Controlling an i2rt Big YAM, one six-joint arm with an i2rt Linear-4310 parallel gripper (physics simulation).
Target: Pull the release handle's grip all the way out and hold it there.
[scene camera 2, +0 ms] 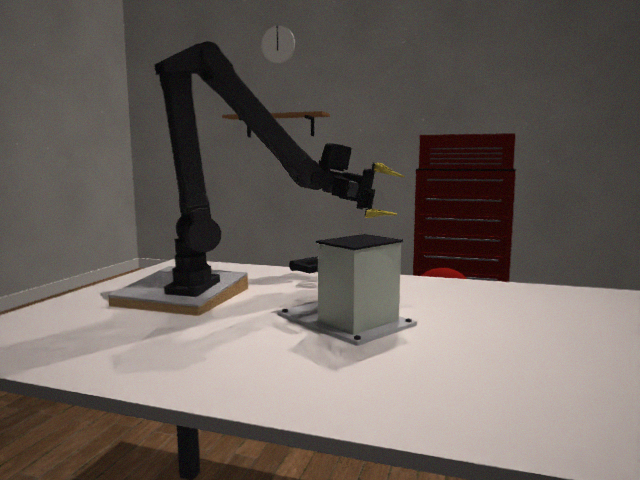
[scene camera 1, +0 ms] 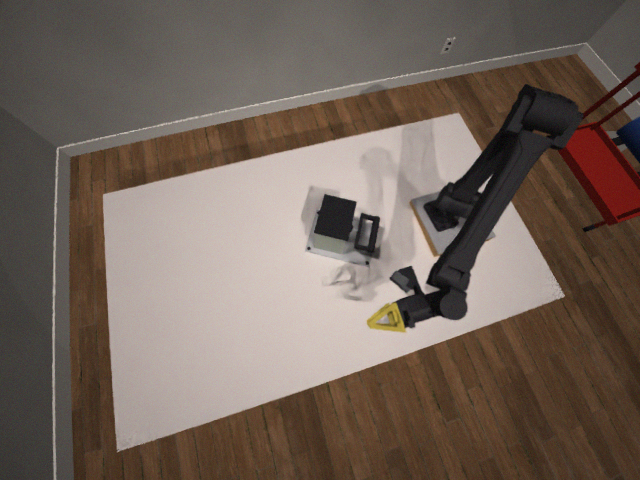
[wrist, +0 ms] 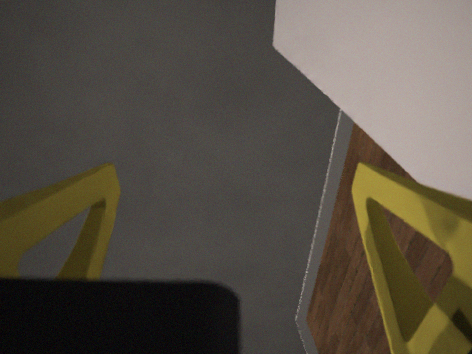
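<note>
The release handle's grip (scene camera 1: 375,234) (scene camera 2: 303,265) is a black rectangular loop. It stands out from the side of a pale green box (scene camera 1: 330,243) (scene camera 2: 376,289) with a black top, on the side facing the arm's base. How far out it stands is hard to tell. My gripper (scene camera 1: 370,322) (scene camera 2: 400,195) (wrist: 235,176) is open, with its yellow fingers wide apart and nothing between them. It hangs in the air above the box's height, off to one side of box and grip, and touches neither. The grip does not show in the wrist view.
The box stands on a grey plate (scene camera 2: 338,331) with dark bolts, on the white table (scene camera 1: 206,310) (scene camera 2: 491,372) (wrist: 400,65). The arm's base sits on a wood-edged board (scene camera 1: 430,235) (scene camera 2: 155,308) near the handle. A red cart (scene camera 1: 599,170) and a red tool chest (scene camera 2: 465,206) stand beyond the table.
</note>
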